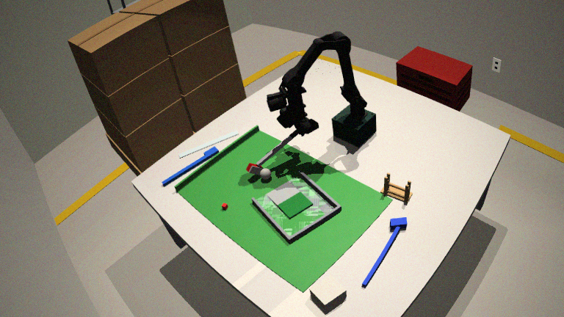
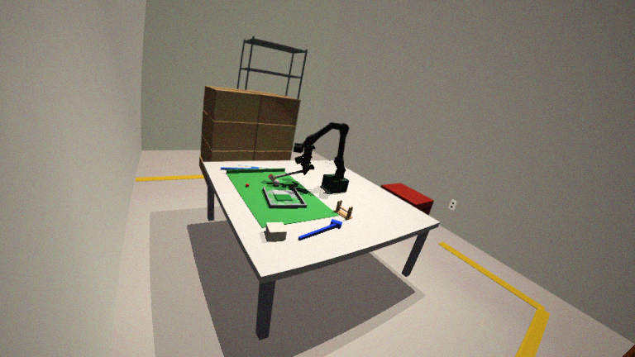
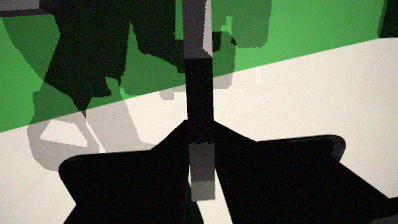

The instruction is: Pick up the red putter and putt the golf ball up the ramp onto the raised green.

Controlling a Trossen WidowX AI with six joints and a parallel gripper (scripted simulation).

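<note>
The red putter is 12 cm ahead of my gripper tip, 3 cm to the right of it and 1 cm below it. Round my gripper tip: green mat: 26 cm ahead, 8 cm to the left, 7 cm below; green rail: 28 cm to the right, 24 cm ahead, 6 cm below; white golf ball: 21 cm ahead, 5 cm below, 2 cm to the right.
</note>
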